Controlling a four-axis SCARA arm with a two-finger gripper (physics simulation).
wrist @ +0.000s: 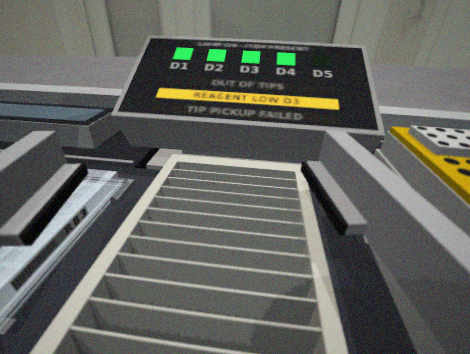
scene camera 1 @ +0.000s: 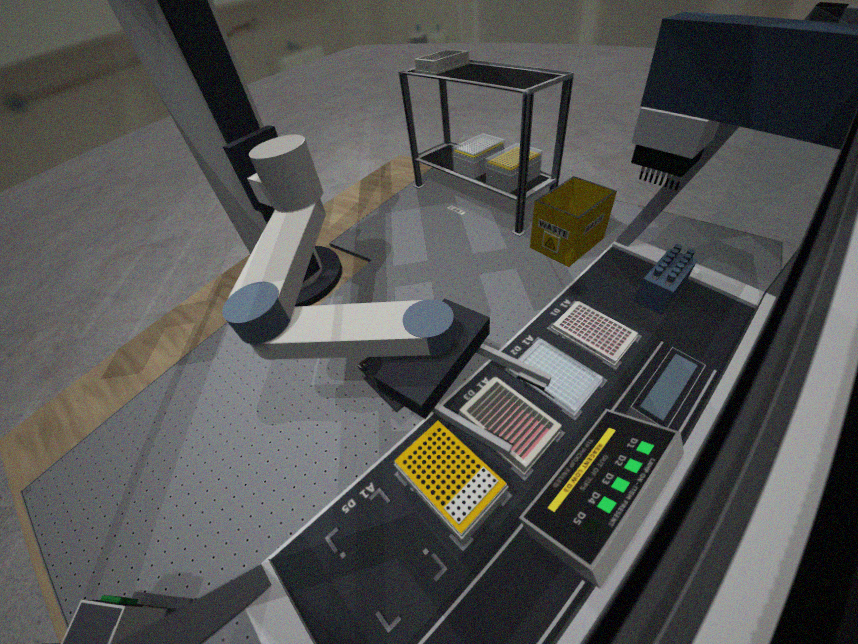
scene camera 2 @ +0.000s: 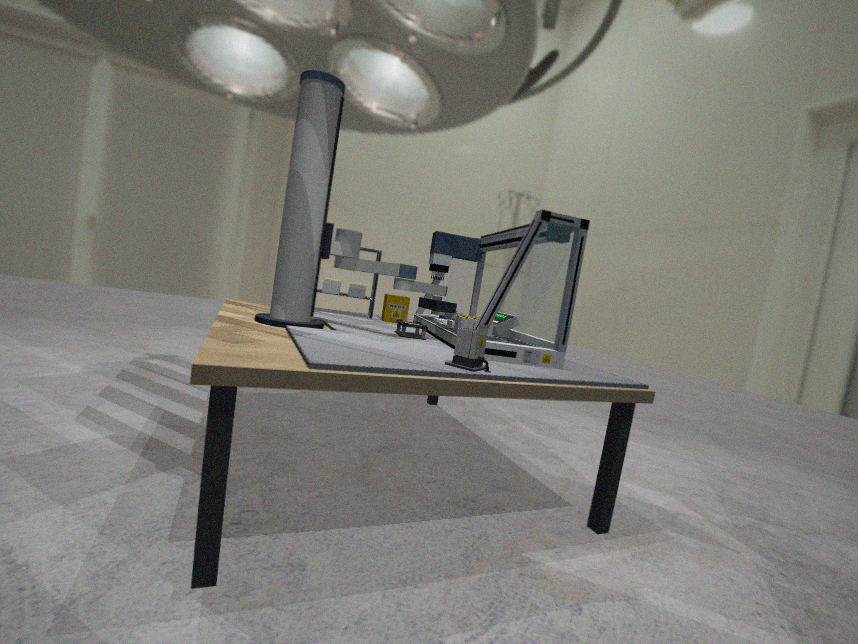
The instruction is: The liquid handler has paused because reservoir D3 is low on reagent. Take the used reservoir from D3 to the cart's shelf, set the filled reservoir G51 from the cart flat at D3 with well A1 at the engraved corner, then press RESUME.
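Note:
The used reservoir, a cream-rimmed trough with crosswise channels and some pink liquid, sits at D3. My gripper is open and empty. Its fingers stand on either side of the reservoir, apart from it, with the wider gap on the wrist view's left, towards the D2 plate. Their exact height is hard to tell. A pale box lies on the top shelf of the cart; its label is unreadable, so I cannot confirm it is G51. A green-topped part shows at the lower left; no RESUME lettering is readable.
A clear plate is at D2, and a yellow tip rack at D4. The status panel shows REAGENT LOW D3. A yellow waste bin stands by the cart. The pipetting head hangs above.

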